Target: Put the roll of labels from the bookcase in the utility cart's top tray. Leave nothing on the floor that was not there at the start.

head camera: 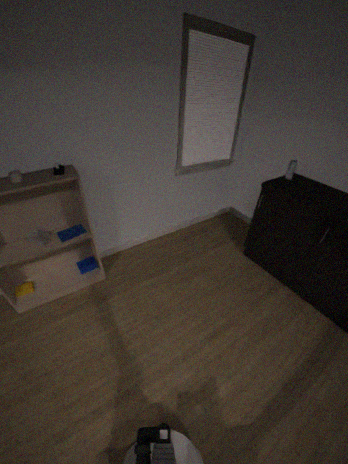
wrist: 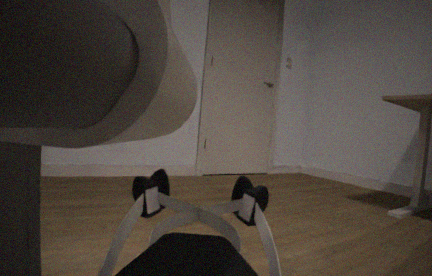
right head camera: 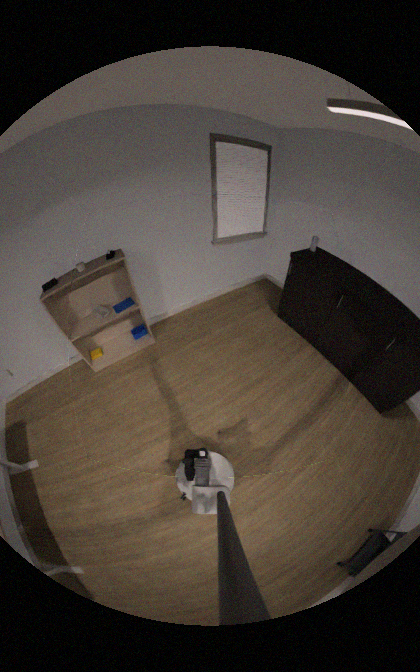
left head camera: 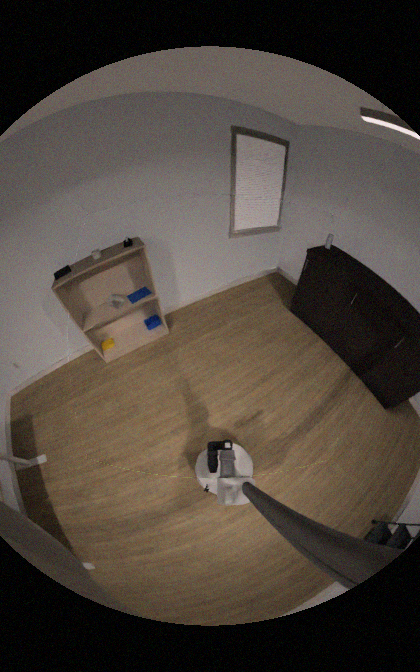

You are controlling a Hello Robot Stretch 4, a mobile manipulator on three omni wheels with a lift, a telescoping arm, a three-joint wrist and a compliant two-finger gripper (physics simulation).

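Places are measured from the robot's base along level axes (x ahead, y left, z up), in millimetres.
Pixels of known places: gripper, fingertip midpoint: [wrist: 201, 188].
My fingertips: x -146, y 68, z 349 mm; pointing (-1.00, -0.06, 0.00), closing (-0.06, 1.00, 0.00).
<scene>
Behind a point stands the place of what it marks.
The wooden bookcase [head camera: 91, 220] [left head camera: 150, 272] [right head camera: 131, 280] stands against the wall at the left. A small whitish round thing [head camera: 15, 176] @(x 1238, y 977, z 1073 mm) [left head camera: 96, 254] [right head camera: 80, 266], which looks like the roll of labels, sits on its top board between two black items. A grey-white thing [head camera: 41, 236] @(x 1300, y 1031, z 535 mm) [left head camera: 117, 300] [right head camera: 101, 311] of unclear shape is on the middle shelf. The dark utility cart [left head camera: 379, 534] [right head camera: 367, 552] shows partly at the lower right of both side head views. My gripper [wrist: 201, 188] @(x -146, y 68, z 349 mm) is open and empty, well away from the bookcase.
Blue items [head camera: 71, 232] @(x 1370, y 803, z 529 mm) [left head camera: 152, 322] [right head camera: 139, 331] and a yellow item [head camera: 24, 289] @(x 1073, y 1240, z 117 mm) [left head camera: 108, 344] [right head camera: 96, 354] lie on the bookcase shelves. A dark cabinet [head camera: 300, 235] @(x 1318, y -1120, z 590 mm) [left head camera: 345, 310] [right head camera: 330, 320] stands at the right. The wrist view shows a door [wrist: 240, 90] @(x -2471, y 211, z 785 mm) and a table [wrist: 407, 100] @(x -1382, y 1151, z 668 mm).
</scene>
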